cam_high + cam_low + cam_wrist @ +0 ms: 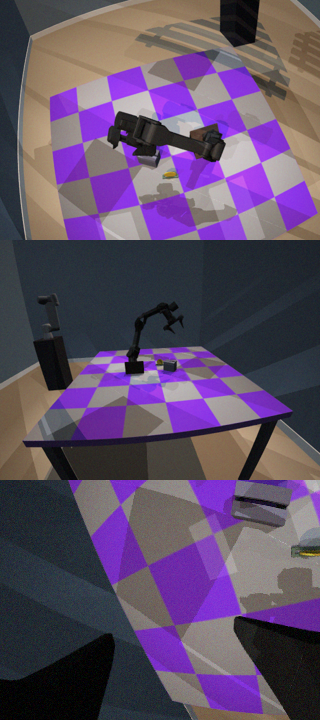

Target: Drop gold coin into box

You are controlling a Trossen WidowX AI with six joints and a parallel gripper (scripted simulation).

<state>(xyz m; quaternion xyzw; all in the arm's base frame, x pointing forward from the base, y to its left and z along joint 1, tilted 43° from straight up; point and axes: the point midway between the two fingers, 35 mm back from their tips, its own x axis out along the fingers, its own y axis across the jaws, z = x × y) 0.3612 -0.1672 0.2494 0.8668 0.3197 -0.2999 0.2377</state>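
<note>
My gripper tip is 16 cm past the gold coin, 5 cm to the right of it and 28 cm above it.
</note>
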